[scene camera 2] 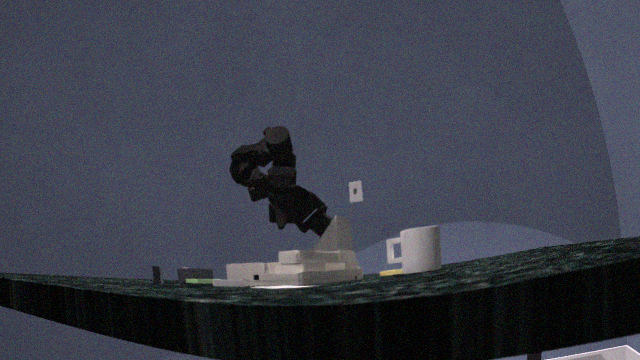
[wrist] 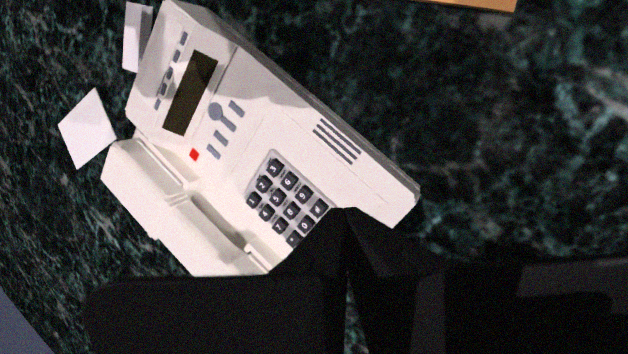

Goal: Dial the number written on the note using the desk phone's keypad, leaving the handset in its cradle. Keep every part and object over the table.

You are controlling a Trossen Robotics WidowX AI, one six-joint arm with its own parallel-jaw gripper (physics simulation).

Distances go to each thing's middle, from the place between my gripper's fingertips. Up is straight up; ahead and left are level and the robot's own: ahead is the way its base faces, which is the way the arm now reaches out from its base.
The desk phone [scene camera 2: 258, 274] is 10 cm ahead of my hand, 8 cm to the left of it and 10 cm below it. From my hand the other things lie so: white mug [scene camera 2: 420, 247]: 2 cm ahead, 29 cm to the left, 8 cm below; thin white sheet [wrist: 86, 130]: 32 cm ahead, 16 cm to the left, 12 cm below.
